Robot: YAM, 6 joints.
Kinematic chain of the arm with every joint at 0, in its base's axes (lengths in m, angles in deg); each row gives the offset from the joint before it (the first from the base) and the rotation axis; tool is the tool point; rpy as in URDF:
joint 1: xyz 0 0 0.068 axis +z
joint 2: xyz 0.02 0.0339 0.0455 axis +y
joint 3: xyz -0.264 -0.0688 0 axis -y
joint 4: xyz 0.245 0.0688 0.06 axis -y
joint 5: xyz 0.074 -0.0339 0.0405 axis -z
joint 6: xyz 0.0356 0 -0.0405 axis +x
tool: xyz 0 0 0 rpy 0 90 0
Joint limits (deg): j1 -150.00..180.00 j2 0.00..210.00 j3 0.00..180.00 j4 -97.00..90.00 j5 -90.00..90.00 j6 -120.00..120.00
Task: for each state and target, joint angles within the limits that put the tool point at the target. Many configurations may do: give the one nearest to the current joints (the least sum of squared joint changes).
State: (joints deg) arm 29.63 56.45 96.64 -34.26 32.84 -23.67
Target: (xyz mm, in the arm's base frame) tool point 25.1 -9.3 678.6
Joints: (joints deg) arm 26.54 63.95 129.07 -14.32 33.28 -23.67
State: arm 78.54 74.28 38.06 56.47 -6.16 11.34
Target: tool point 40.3 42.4 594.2
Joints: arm 51.89 52.55 78.77 60.89 8.95 11.34
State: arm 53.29 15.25 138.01 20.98 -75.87 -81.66
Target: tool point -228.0 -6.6 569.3
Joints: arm 10.54 28.16 106.65 13.44 -81.57 -81.66
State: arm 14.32 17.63 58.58 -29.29 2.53 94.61
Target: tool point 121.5 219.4 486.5
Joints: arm 60.52 67.96 83.27 -12.31 -3.55 94.61
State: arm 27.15 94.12 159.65 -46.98 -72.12 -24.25
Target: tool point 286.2 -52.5 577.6
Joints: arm -17.03 102.58 148.68 -53.95 -70.84 -24.25
